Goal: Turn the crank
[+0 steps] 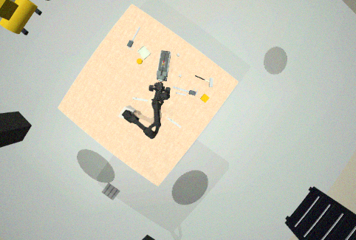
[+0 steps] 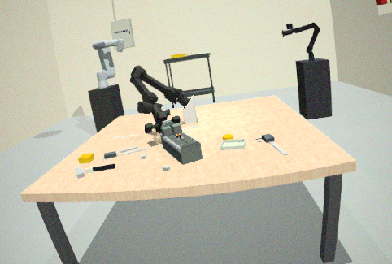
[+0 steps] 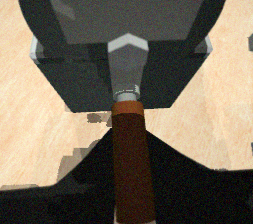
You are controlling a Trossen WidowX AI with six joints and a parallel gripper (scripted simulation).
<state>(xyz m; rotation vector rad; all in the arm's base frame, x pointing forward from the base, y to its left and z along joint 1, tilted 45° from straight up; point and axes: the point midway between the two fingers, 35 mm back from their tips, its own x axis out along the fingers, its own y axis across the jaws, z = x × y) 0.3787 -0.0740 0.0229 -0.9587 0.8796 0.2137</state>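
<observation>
Now: gripper tip 4 cm below the crank. From my gripper tip the other things lie so: red pointer (16 cm ahead, 10 cm to the left, 5 cm above); then brown crank handle (2 cm behind, 1 cm to the right, 3 cm above); then yellow disc (3 cm ahead, 29 cm to the left, 2 cm below).
</observation>
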